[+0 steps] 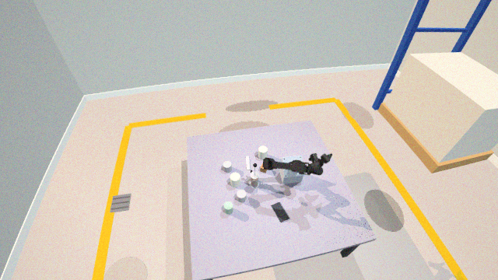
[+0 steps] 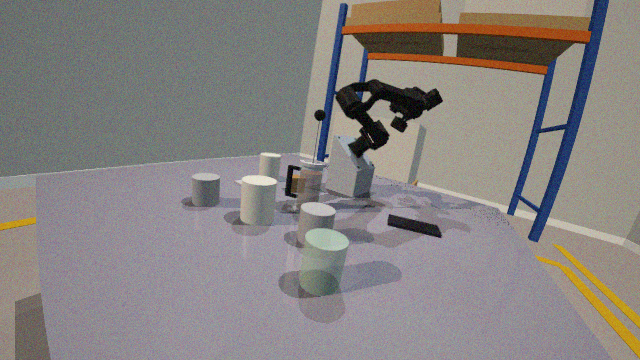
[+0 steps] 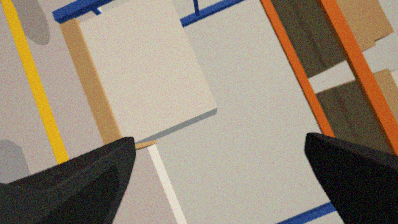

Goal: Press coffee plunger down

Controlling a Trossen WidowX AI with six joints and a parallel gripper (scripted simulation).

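Now: gripper tip 510 mm short of the coffee press, 160 mm to the left of it and 230 mm above it. Round my gripper tip: black flat slab: 390 mm ahead, 150 mm to the left, 360 mm below.
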